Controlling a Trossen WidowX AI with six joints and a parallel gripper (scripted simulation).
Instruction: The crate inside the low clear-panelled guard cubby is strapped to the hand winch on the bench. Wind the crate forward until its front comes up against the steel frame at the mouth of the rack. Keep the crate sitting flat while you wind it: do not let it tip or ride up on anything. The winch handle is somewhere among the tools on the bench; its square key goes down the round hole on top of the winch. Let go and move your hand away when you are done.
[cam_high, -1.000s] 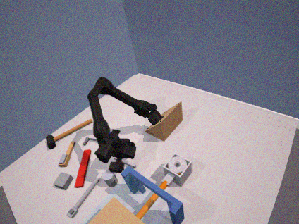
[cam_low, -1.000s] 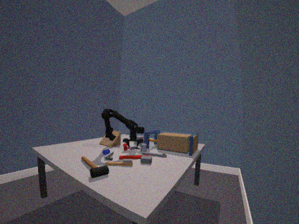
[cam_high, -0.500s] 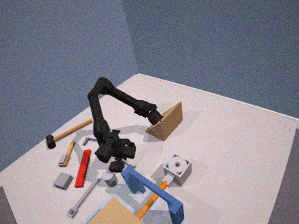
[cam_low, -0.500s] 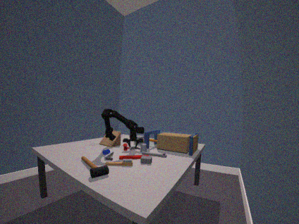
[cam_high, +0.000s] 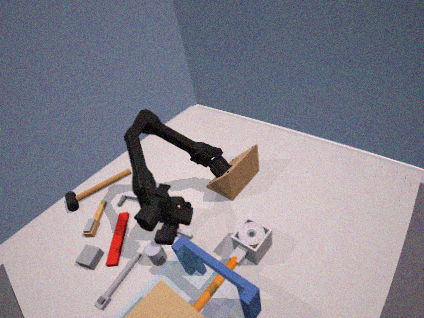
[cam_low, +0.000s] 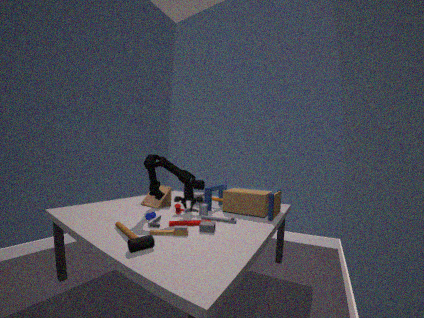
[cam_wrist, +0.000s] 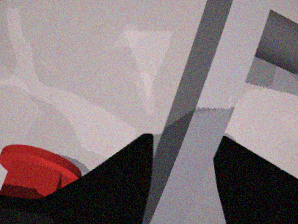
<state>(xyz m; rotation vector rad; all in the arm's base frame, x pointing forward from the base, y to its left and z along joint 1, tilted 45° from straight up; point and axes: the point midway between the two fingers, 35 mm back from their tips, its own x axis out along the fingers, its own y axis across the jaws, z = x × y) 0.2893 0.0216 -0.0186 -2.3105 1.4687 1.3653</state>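
Right now the red knob is 20 mm behind my gripper tip, 60 mm to the right of it and 20 mm above it. Round my gripper tip: blue peg (30 mm behind, 260 mm to the right, 10 mm above); winch handle (10 mm behind, 10 mm to the right, 20 mm above); red bar (170 mm ahead, 160 mm to the right).
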